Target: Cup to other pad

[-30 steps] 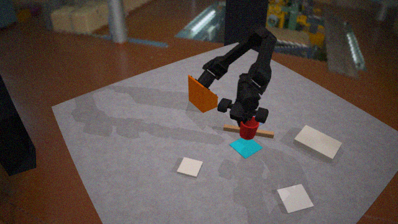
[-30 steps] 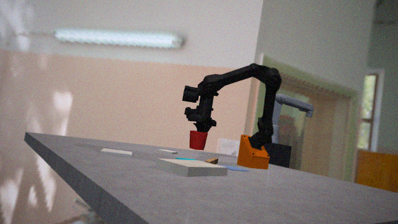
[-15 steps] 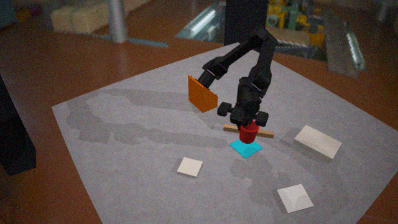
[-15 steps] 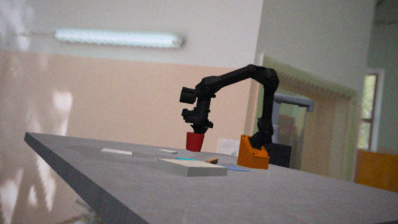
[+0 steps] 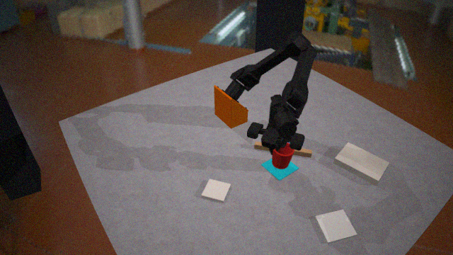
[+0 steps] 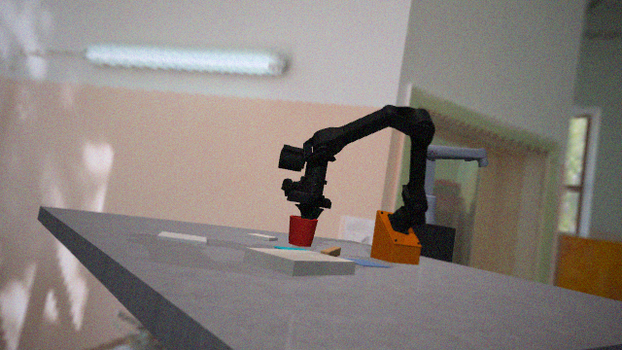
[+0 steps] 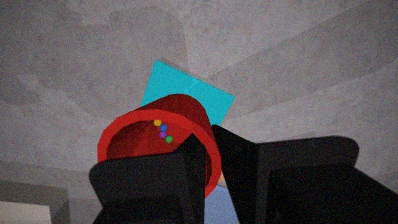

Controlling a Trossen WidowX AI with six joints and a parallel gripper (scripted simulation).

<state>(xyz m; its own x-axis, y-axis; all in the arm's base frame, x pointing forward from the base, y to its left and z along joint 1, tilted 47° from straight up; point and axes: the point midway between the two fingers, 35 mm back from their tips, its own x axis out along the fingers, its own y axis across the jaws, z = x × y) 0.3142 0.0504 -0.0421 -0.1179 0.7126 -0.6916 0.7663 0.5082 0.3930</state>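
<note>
The cyan pad lies 20 mm ahead of my gripper tip, 20 mm to the left of it and 60 mm below it. The rest, counted from my gripper tip: thick cream slab (160 mm ahead, 300 mm to the left, 40 mm below); wooden bar (40 mm behind, 80 mm to the left, 50 mm below); red cup (20 mm ahead, 20 mm to the left).
</note>
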